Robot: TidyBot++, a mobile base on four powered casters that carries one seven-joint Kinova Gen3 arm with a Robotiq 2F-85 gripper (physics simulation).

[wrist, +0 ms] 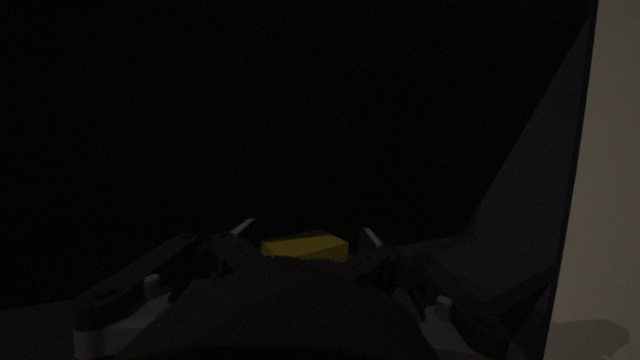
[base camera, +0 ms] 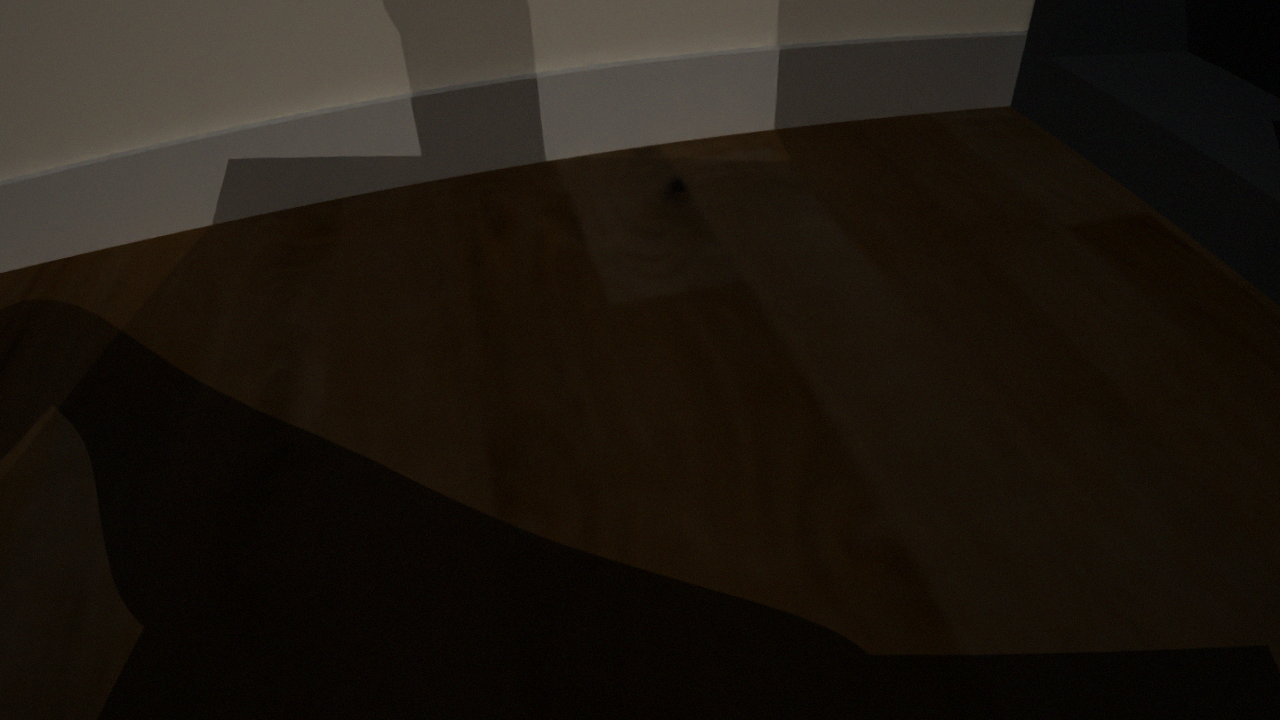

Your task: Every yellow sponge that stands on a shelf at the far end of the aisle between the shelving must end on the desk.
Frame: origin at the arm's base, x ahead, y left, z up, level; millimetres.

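Seen in the pictures: gripper, fingertip midpoint: (wrist: 308, 234).
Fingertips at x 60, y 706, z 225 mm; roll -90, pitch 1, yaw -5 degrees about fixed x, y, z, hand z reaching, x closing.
A point is followed by its place in that frame.
A yellow sponge (wrist: 306, 246) {x 64, y 781, z 182 mm} shows in the wrist view, low and near the middle, in line with the gap between the fingertips. Its lower part is hidden behind the gripper body. My gripper (wrist: 308, 234) {x 60, y 706, z 225 mm} is open, with one fingertip to the left of the sponge and one to the right. Whether the sponge is between the fingers or beyond them is hard to tell in the dark. The dark shelf (wrist: 440, 255) {x 310, y 852, z 137 mm} shows at the right behind the fingers. The desk does not show in either view.
In the wrist view a dark side panel (wrist: 540, 150) {x 495, y 855, z 339 mm} rises at the right, with a pale wall (wrist: 615, 150) {x 569, y 802, z 341 mm} beyond it. In the base camera view a wall with a pale skirting board (base camera: 653, 107) {x 821, y 50, z -355 mm} runs behind the wooden floor (base camera: 626, 385) {x 469, y 44, z -396 mm}, and a dark shelving unit's base (base camera: 1136, 170) {x 775, y -436, z -373 mm} stands at the right.
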